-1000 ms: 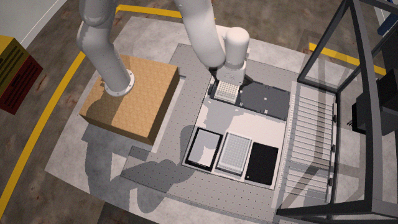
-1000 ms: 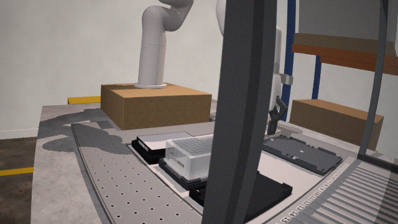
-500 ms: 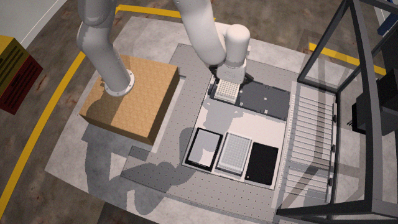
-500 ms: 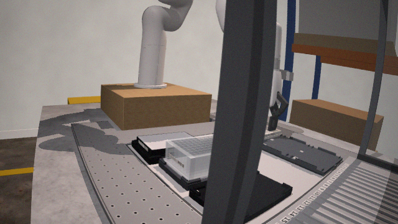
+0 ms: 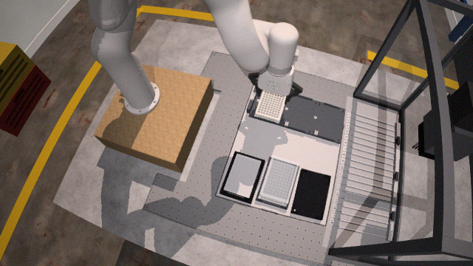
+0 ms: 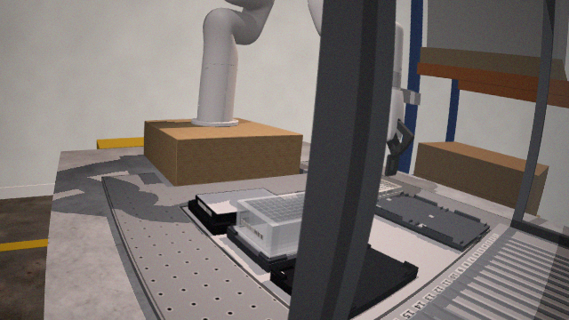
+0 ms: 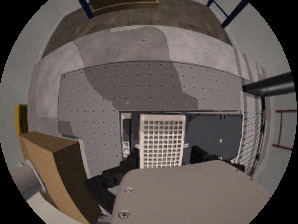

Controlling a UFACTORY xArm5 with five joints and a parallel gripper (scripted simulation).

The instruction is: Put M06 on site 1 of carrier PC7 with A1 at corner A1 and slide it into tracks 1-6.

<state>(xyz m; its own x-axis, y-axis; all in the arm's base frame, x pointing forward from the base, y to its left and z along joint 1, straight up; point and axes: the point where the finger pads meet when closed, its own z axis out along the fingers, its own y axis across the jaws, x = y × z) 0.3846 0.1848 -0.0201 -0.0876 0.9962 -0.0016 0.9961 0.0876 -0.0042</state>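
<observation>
Now: the white 96-well plate M06 5 cm below my hand. Round my hand: plate nest S3: 22 cm ahead, 24 cm to the right, 6 cm below; then carrier PC7: 10 cm ahead, 1 cm to the left, 5 cm below.
</observation>
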